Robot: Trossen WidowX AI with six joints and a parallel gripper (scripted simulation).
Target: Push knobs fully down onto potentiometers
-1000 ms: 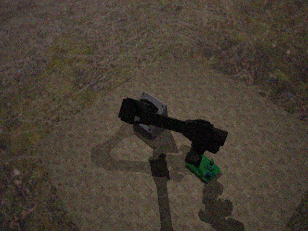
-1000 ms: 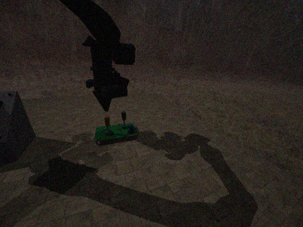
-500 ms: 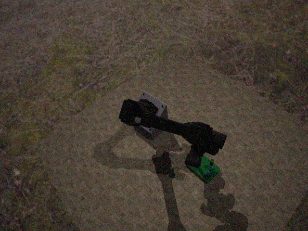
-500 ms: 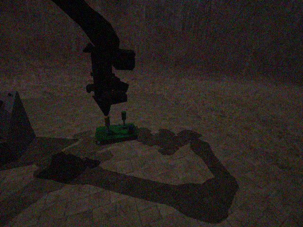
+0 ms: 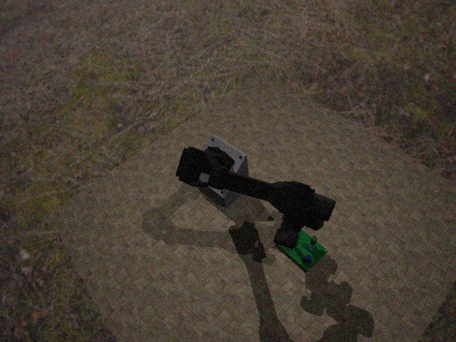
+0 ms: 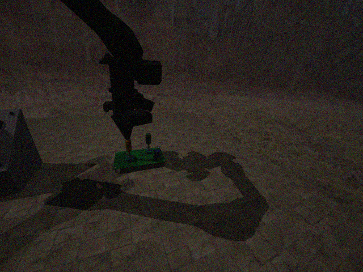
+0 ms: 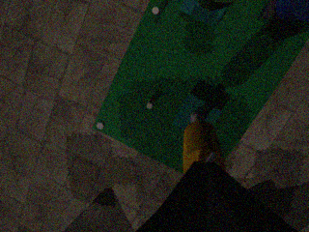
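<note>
My gripper tip is 20 mm above the orange knob.
</note>
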